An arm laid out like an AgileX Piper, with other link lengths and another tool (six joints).
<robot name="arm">
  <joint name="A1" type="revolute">
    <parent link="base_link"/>
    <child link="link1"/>
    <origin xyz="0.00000 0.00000 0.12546" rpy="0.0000 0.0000 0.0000"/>
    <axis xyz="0 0 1"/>
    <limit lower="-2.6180" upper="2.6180"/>
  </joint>
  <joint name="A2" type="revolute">
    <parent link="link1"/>
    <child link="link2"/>
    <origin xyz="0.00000 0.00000 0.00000" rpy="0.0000 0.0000 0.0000"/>
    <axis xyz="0 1 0"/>
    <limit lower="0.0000" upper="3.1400"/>
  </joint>
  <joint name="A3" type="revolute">
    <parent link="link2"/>
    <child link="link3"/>
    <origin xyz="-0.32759 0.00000 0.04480" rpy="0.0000 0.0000 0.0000"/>
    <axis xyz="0 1 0"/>
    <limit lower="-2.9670" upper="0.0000"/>
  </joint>
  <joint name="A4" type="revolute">
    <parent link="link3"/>
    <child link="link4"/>
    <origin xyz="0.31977 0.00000 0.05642" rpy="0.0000 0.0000 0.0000"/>
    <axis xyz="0.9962 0 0.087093"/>
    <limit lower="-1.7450" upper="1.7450"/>
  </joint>
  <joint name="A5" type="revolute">
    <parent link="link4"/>
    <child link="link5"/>
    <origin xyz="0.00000 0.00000 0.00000" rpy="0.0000 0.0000 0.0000"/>
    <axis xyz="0 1 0"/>
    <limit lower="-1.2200" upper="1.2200"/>
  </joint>
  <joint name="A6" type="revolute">
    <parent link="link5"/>
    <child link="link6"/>
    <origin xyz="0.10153 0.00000 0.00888" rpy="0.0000 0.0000 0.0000"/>
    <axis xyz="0.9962 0 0.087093"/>
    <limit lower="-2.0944" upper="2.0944"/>
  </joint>
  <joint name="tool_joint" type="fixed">
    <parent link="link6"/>
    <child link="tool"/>
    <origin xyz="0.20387 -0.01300 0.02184" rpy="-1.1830 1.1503 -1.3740"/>
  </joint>
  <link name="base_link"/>
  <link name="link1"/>
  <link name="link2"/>
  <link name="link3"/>
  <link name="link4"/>
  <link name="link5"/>
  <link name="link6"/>
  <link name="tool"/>
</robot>
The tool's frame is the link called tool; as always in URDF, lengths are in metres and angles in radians.
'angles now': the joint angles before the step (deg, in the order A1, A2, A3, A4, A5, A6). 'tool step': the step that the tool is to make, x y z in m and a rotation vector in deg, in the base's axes. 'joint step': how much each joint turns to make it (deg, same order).
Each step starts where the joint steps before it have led.
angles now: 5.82, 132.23, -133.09, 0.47, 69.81, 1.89
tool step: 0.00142, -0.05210, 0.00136, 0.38, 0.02, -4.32
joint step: -4.36, -0.31, 0.31, 0.38, 0.00, 0.00
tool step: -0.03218, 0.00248, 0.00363, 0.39, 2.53, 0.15
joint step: 0.08, -5.67, 8.24, 0.47, -0.05, -0.04
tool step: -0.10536, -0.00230, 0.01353, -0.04, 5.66, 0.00
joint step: 0.00, -17.13, 22.91, 0.11, -0.12, -0.01
